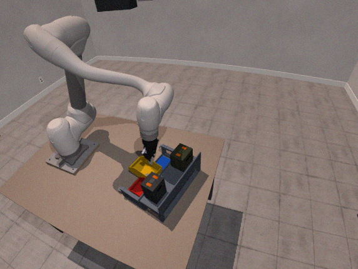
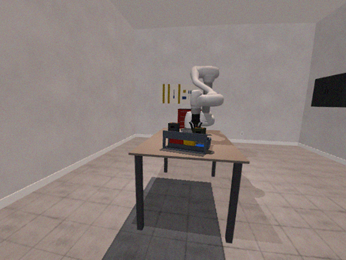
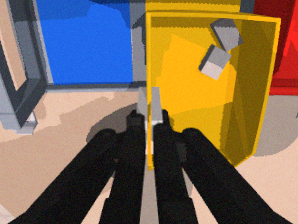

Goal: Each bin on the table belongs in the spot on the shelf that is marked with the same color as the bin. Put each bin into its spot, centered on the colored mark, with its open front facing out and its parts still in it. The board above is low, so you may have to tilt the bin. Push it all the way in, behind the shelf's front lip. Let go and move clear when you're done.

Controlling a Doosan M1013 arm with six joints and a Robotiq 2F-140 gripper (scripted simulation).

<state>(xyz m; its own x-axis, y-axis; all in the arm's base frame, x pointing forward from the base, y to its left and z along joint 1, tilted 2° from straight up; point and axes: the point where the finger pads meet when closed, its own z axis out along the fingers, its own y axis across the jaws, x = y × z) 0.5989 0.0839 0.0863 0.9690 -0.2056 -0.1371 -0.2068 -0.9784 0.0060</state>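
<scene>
My hand is 20 mm past the yellow bin, 50 mm to the left of it and 40 mm above it. The rest, counted from my hand: red bin: 40 mm ahead, 170 mm to the right, 50 mm below; then grey shelf: 170 mm ahead, 80 mm to the right.
</scene>
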